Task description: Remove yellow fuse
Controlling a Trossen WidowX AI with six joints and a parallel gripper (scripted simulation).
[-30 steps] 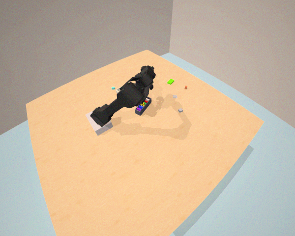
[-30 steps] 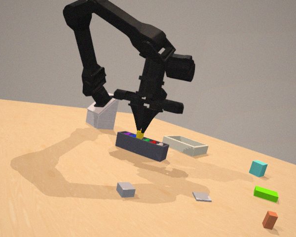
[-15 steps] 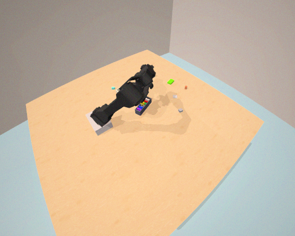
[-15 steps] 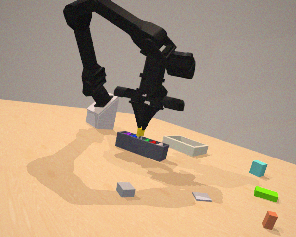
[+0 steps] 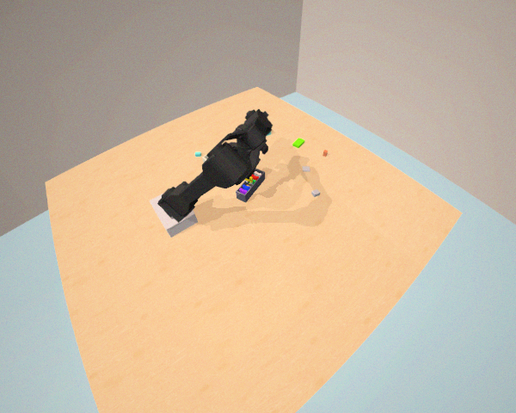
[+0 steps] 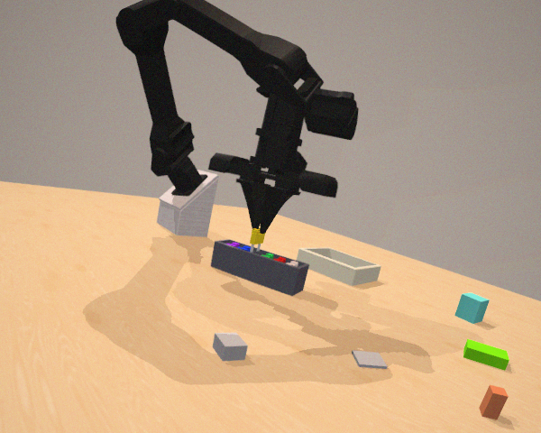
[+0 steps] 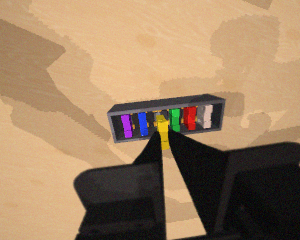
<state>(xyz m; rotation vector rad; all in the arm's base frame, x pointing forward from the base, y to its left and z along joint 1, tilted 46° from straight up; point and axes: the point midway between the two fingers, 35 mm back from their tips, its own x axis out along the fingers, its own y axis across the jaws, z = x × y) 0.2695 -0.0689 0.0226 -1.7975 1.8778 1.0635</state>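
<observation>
Now: gripper tip 3 cm short of the beige tray, 21 cm to the right of it and 7 cm above it. Also, from my gripper tip: yellow fuse 1 cm below; flat grey tile 24 cm ahead, 8 cm to the right, 7 cm below; green block 35 cm ahead, 5 cm to the left, 6 cm below.
</observation>
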